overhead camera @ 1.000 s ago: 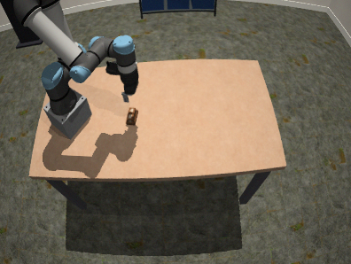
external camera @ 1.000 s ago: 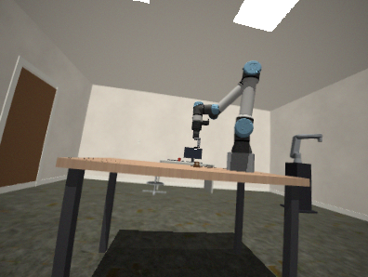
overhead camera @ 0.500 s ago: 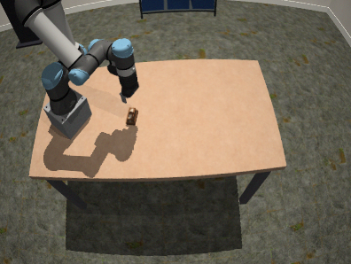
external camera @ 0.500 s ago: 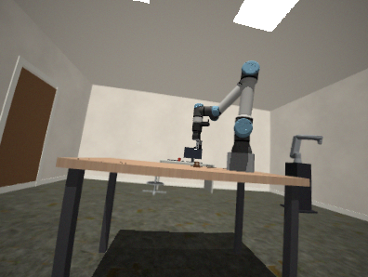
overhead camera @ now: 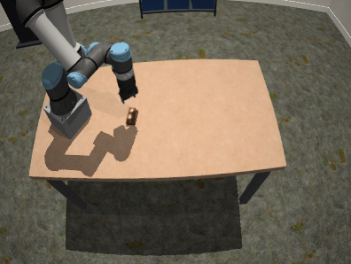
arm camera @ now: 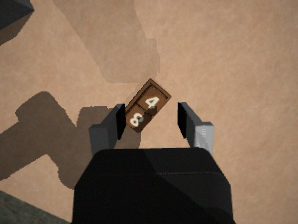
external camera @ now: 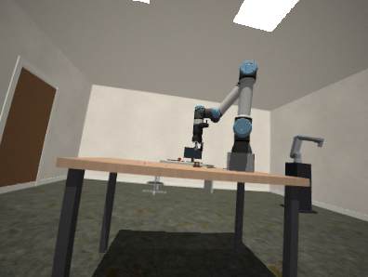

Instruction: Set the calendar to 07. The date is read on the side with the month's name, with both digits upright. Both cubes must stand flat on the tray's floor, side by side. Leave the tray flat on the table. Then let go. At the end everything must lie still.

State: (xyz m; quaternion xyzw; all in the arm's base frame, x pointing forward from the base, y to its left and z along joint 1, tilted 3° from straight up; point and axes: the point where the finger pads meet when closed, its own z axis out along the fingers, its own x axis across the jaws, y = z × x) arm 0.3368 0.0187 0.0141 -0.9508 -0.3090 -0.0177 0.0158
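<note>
Right now the brown calendar tray is 2 cm to the right of my hand and 13 cm below it.
</note>
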